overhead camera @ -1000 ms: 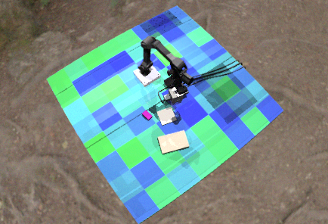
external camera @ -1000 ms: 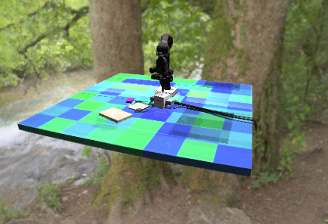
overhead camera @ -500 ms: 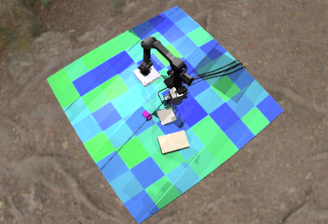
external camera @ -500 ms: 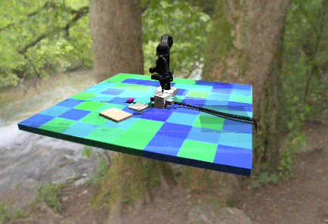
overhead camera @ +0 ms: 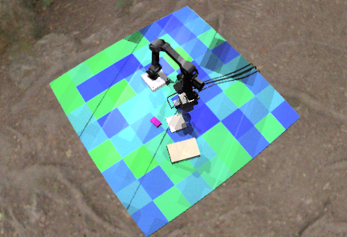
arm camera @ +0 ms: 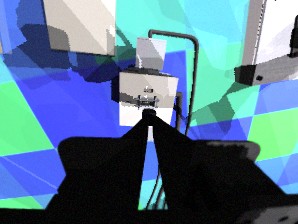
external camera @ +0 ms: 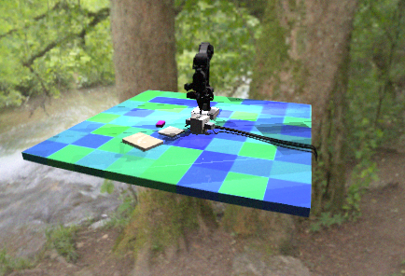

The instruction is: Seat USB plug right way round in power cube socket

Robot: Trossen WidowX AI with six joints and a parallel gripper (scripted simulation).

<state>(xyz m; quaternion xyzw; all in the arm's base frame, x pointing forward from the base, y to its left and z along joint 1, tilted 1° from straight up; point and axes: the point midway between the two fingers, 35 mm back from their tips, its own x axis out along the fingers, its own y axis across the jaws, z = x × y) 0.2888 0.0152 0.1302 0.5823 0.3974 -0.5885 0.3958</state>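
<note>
My gripper tip is 6 cm above the USB socket. The rest, counted from my gripper tip: small magenta block (24 cm to the right, 12 cm below, 4 cm behind); dark USB plug (2 cm below); white flat pad (15 cm to the right, 12 cm below, 6 cm ahead).
</note>
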